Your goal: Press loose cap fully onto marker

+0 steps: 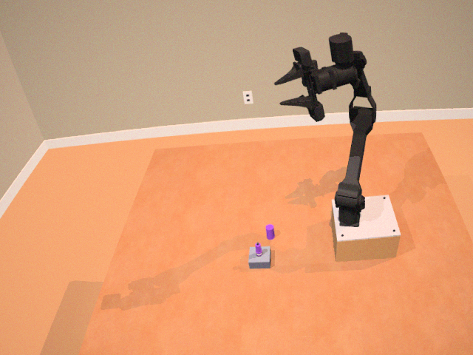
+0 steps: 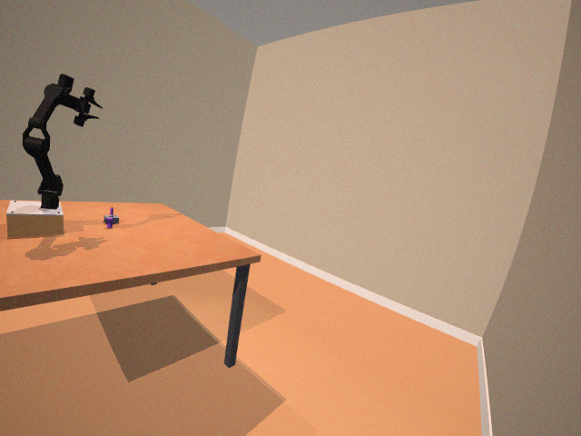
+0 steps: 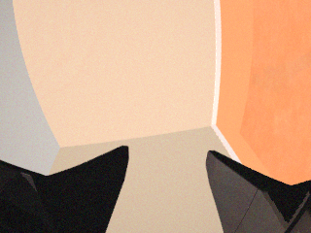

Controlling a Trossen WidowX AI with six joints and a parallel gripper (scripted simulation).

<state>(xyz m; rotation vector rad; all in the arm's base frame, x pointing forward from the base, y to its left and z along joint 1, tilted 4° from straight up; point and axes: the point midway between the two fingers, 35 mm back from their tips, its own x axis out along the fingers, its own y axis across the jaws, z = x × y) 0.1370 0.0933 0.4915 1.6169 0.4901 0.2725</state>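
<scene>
My gripper tip is now 56 cm above the purple cap, 9 cm short of it and 7 cm to the left of it.
</scene>
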